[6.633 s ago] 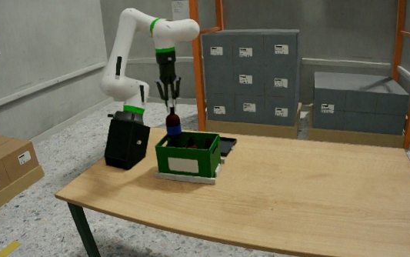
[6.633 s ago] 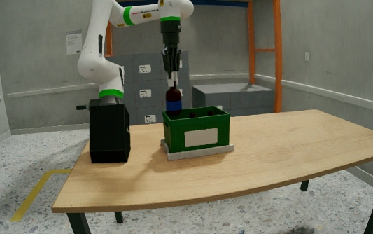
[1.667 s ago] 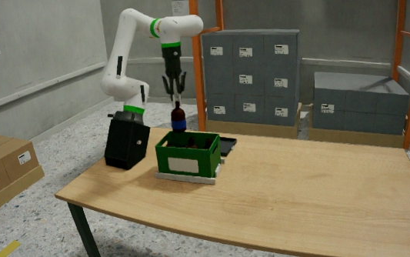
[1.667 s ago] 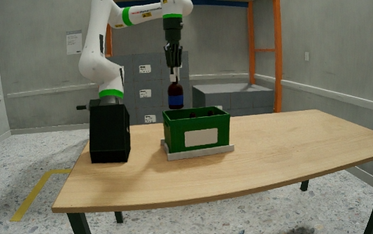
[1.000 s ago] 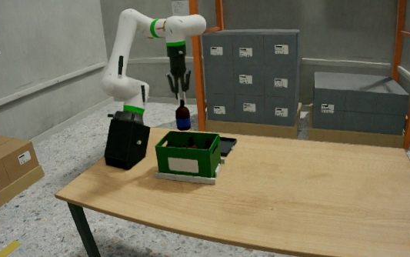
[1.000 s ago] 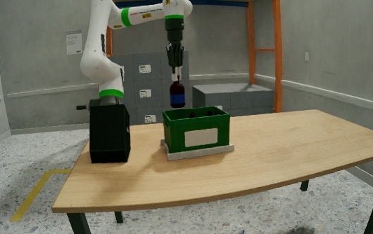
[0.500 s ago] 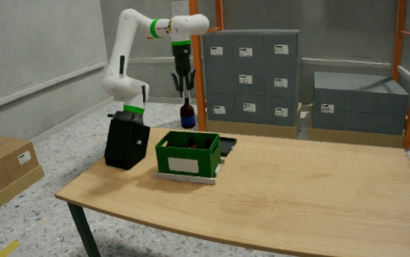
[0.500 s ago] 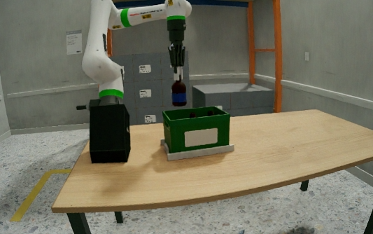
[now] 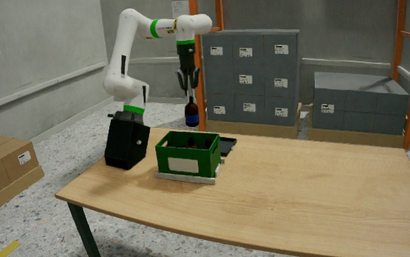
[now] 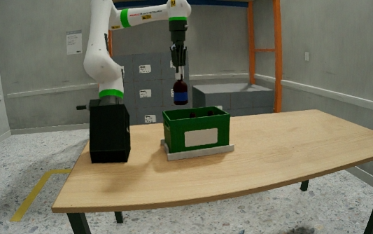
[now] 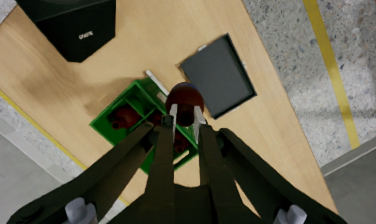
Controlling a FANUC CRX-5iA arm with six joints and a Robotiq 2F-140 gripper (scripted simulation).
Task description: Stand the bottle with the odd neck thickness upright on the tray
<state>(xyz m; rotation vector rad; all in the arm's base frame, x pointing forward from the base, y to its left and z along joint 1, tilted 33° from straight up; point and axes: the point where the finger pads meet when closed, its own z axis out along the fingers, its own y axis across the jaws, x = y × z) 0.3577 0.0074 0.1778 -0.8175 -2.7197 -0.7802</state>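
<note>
Right now the brown bottle is 90 mm below my hand. Also, from my hand: green crate: 60 mm ahead, 150 mm to the right, 270 mm below; then dark tray: 40 mm ahead, 130 mm to the left, 340 mm below.
</note>
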